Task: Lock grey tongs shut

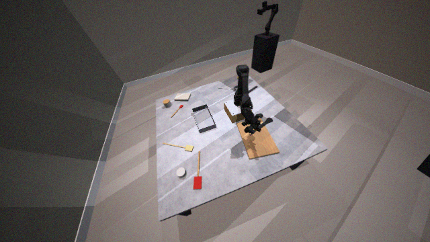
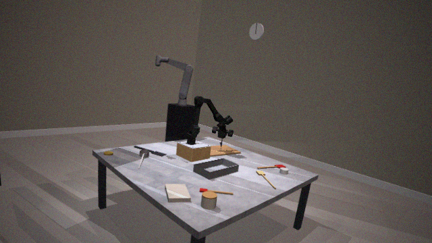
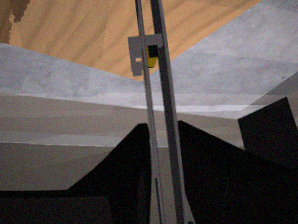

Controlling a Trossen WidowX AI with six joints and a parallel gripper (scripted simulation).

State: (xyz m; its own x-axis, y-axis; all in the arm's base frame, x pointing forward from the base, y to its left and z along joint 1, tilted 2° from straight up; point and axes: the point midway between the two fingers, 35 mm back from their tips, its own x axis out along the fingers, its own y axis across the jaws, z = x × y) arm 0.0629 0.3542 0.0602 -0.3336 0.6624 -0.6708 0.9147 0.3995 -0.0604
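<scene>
My gripper tip is now 30 mm to the left of the hinge slider, 20 mm short of it and 10 mm above it. Round my gripper tip: wooden board: 130 mm below, 40 mm to the right, 10 mm behind; then red spatula: 540 mm ahead, 130 mm below; then roasting tin: 470 mm to the right, 300 mm ahead, 110 mm below.
</scene>
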